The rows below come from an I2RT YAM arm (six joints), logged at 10 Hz.
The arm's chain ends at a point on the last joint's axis. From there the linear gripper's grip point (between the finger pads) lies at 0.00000 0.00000 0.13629 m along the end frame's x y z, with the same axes.
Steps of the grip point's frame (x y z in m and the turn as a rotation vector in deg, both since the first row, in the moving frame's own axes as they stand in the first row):
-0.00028 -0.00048 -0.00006 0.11 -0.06 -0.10
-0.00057 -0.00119 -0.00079 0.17 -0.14 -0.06
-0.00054 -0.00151 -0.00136 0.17 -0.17 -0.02
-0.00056 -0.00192 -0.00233 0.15 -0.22 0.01
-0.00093 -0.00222 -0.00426 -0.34 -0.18 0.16
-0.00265 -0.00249 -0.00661 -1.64 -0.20 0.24
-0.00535 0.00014 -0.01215 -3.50 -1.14 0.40
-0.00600 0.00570 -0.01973 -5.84 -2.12 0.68
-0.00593 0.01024 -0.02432 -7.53 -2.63 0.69
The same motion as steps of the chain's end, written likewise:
-0.00014 -0.00022 -0.00006 0.11 -0.06 -0.10
-0.00024 -0.00079 -0.00079 0.17 -0.14 -0.06
-0.00014 -0.00111 -0.00136 0.17 -0.17 -0.02
-0.00004 -0.00156 -0.00233 0.15 -0.22 0.01
-0.00050 -0.00303 -0.00426 -0.34 -0.18 0.16
-0.00217 -0.00639 -0.00655 -1.64 -0.20 0.24
-0.00261 -0.00817 -0.01187 -3.50 -1.14 0.40
-0.00088 -0.00813 -0.01893 -5.84 -2.12 0.68
0.00041 -0.00758 -0.02300 -7.53 -2.63 0.69

